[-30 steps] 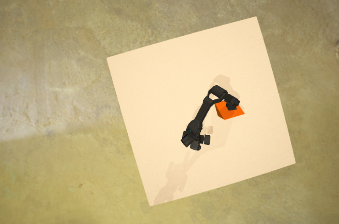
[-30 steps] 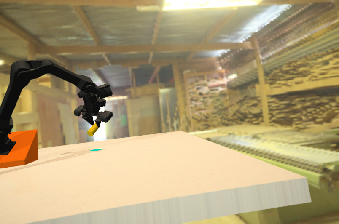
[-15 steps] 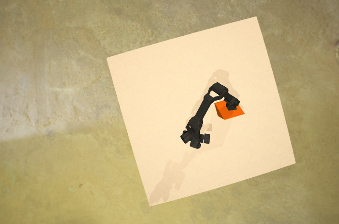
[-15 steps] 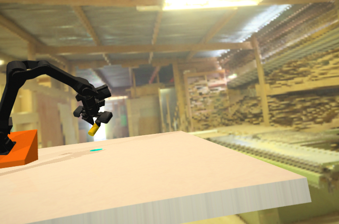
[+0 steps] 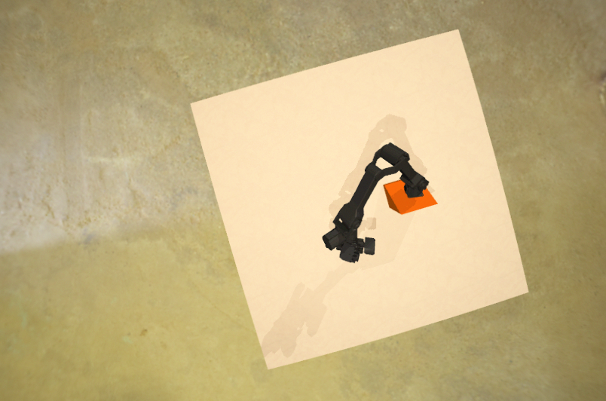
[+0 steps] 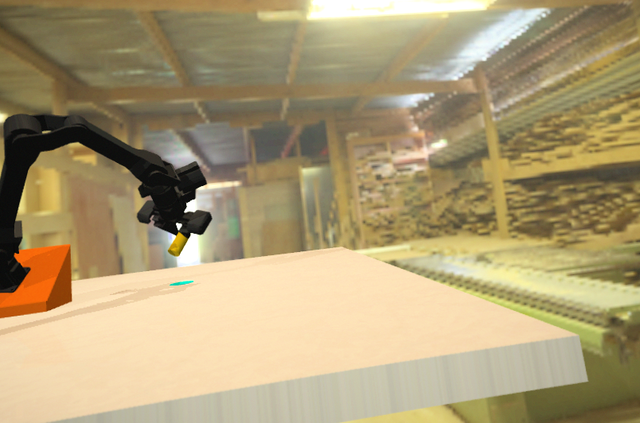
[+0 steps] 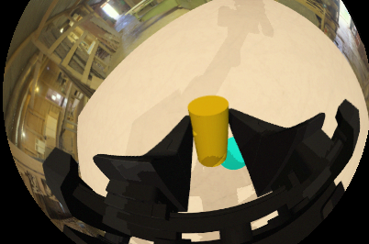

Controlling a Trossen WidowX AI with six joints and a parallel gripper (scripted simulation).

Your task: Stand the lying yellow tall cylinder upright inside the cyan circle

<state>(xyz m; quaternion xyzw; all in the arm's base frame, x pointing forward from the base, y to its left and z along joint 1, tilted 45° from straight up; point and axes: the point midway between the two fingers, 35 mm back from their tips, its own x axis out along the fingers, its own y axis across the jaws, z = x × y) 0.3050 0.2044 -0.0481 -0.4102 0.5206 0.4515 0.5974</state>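
Right now the cyan circle is 4 cm to the right of my gripper tip and 12 cm below it. From my gripper tip the other things lie so: yellow cylinder: 1 cm behind, 1 cm to the right, 2 cm below.
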